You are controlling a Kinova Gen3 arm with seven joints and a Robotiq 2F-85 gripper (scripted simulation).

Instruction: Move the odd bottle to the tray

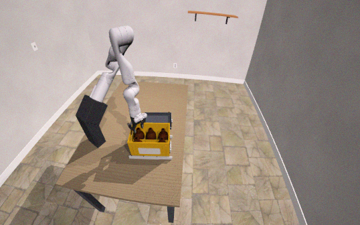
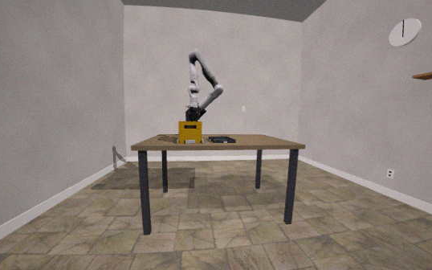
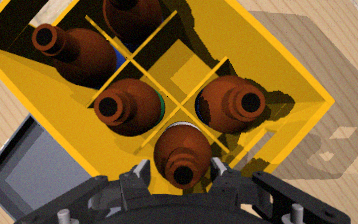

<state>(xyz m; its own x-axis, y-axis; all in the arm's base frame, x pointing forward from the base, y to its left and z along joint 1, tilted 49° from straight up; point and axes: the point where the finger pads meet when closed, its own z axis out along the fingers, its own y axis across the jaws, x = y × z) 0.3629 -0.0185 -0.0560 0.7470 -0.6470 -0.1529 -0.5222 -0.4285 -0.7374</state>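
My hand is 90 mm short of the yellow crate, 80 mm above it and 30 mm to the left of it. From my hand the other things lie so: dark grey tray: 260 mm to the left, 150 mm below, 60 mm ahead.
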